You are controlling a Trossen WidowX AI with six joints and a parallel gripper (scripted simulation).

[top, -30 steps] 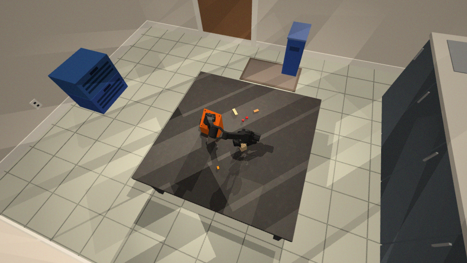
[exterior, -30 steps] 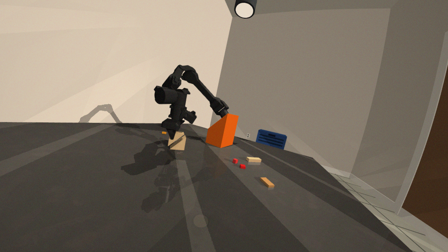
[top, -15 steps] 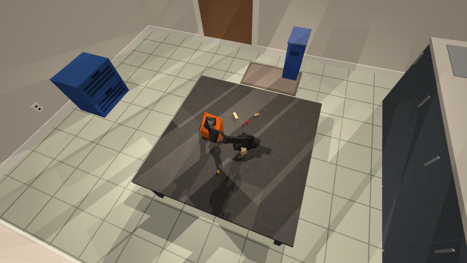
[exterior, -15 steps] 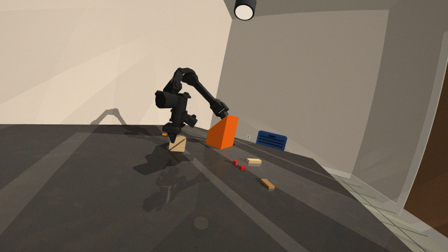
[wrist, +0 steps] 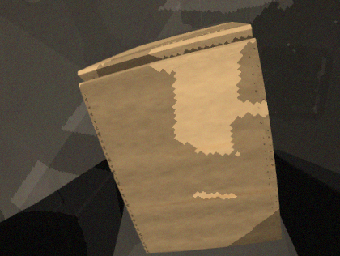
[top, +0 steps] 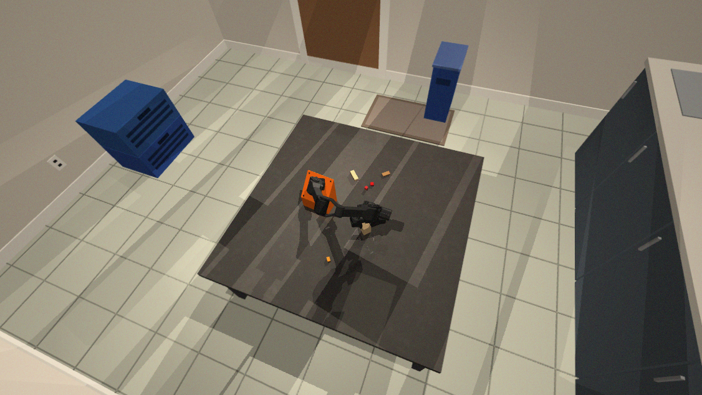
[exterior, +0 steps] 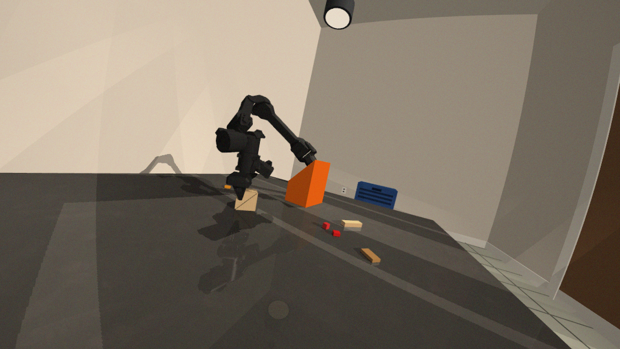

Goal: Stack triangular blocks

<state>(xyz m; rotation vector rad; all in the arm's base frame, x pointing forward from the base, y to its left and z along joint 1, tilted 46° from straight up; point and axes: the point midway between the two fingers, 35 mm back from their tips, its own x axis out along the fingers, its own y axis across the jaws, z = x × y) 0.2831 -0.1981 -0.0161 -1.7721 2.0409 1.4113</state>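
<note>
My gripper tip is now 10 mm below the tan triangular block.
</note>
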